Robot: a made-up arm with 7 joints.
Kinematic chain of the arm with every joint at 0, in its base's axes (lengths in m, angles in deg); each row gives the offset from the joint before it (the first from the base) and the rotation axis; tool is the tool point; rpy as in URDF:
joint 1: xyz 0 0 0.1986 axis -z
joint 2: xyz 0 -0.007 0.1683 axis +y
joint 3: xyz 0 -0.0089 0.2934 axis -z
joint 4: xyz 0 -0.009 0.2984 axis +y
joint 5: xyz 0 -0.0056 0.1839 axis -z
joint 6: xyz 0 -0.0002 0.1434 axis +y
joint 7: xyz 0 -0.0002 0.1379 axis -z
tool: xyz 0 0 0 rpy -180 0 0
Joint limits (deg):
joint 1: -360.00..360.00
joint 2: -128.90..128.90
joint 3: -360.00..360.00
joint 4: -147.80..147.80
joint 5: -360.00..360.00
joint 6: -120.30..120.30
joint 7: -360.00..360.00
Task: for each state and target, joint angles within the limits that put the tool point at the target. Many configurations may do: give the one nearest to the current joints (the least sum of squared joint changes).
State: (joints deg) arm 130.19 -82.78 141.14 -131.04 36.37 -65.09 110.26
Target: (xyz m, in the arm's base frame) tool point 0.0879 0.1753 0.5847
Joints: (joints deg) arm 117.36 -78.36 152.59 -141.17 40.30 -68.54 110.26
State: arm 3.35 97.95 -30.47 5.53 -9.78 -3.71 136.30
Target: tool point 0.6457 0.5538 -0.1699
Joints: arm -31.30 109.91 -37.78 33.42 -10.03 5.70 136.30
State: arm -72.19 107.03 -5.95 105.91 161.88 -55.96 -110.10
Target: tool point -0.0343 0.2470 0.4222
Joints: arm -82.11 59.74 -23.22 145.30 152.69 -80.39 -110.10
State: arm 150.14 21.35 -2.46 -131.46 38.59 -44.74 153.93
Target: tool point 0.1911 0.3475 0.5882
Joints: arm 131.59 -12.46 -17.65 -122.87 36.51 -34.50 153.93
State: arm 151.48 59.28 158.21 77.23 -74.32 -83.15 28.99
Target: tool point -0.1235 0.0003 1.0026
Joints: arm 155.28 45.09 150.66 102.87 -83.96 -81.90 28.99
